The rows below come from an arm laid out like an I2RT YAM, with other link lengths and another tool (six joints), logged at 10 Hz.
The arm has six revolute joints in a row. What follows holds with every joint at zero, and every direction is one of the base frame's. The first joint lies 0.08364 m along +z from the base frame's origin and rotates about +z. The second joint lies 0.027 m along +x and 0.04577 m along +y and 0.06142 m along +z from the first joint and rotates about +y. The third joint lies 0.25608 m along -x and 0.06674 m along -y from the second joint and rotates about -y. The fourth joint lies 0.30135 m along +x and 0.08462 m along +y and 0.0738 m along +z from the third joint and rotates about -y. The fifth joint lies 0.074 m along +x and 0.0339 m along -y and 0.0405 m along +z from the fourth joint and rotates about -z. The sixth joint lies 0.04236 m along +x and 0.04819 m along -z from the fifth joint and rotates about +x. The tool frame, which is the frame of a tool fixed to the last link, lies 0.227 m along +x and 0.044 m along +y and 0.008 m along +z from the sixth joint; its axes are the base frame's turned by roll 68.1, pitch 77.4 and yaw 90 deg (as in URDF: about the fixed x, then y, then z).
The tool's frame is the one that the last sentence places.
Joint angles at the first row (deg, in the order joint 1, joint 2, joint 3, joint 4, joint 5, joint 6):
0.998 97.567 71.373 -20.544 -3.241 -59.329
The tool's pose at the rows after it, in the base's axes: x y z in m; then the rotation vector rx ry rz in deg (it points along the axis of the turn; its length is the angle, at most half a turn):
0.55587 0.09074 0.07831 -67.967 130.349 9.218
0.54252 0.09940 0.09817 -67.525 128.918 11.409
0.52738 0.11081 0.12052 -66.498 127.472 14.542
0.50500 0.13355 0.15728 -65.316 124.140 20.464
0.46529 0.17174 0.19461 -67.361 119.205 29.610
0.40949 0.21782 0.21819 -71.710 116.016 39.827
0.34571 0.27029 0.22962 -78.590 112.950 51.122
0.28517 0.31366 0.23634 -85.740 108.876 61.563
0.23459 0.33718 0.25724 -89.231 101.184 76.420
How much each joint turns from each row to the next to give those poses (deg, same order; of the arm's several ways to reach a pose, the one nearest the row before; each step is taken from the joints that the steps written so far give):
-0.412 -3.466 -0.073 -2.903 -2.203 0.942
-0.059 -3.842 -1.003 -2.240 -1.911 0.948
-0.001 -3.890 -0.508 -2.878 -2.322 1.702
0.001 -5.246 0.019 -4.072 -4.794 2.759
0.609 -5.584 0.064 -5.561 -7.667 1.596
3.004 -4.140 0.705 -7.492 -6.192 0.987
5.662 -1.615 0.982 -6.701 -5.264 0.491
5.925 -0.513 0.059 -4.035 -4.968 0.045
0.532 0.795 -0.266 -4.144 -11.692 -2.719

